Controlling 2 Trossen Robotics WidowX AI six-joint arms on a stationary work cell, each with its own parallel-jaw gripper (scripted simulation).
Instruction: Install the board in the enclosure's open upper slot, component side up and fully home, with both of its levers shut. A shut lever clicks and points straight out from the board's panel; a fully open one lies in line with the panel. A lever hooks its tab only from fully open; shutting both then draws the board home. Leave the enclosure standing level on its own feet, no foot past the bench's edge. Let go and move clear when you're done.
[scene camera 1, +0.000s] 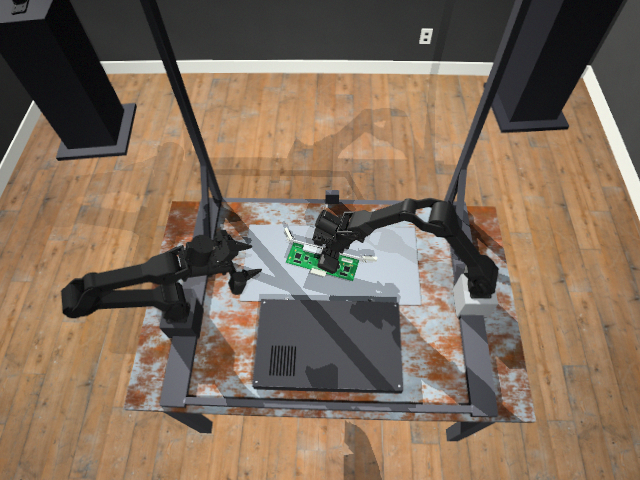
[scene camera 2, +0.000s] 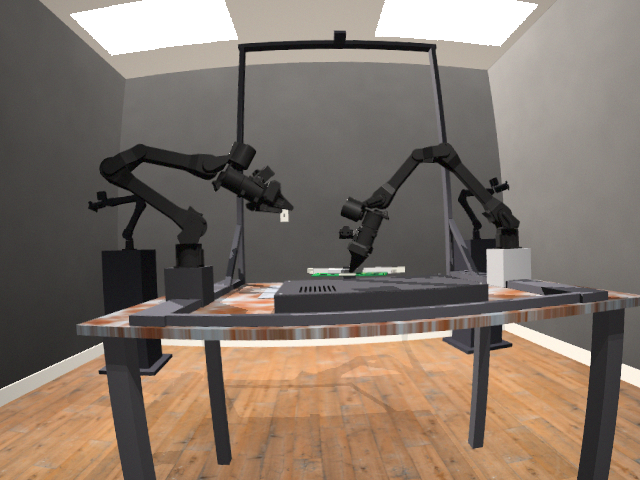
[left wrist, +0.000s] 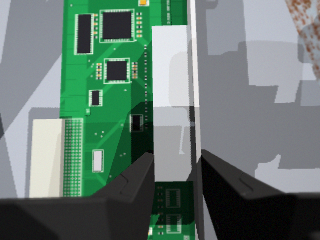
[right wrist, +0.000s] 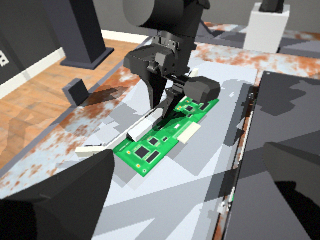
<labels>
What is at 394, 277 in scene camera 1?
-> A pale grey mat.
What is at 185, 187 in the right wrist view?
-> A pale grey mat.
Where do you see the left gripper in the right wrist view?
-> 158, 115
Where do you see a dark enclosure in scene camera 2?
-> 332, 295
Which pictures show the right gripper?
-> Scene camera 1, scene camera 2 and the right wrist view only.
</labels>
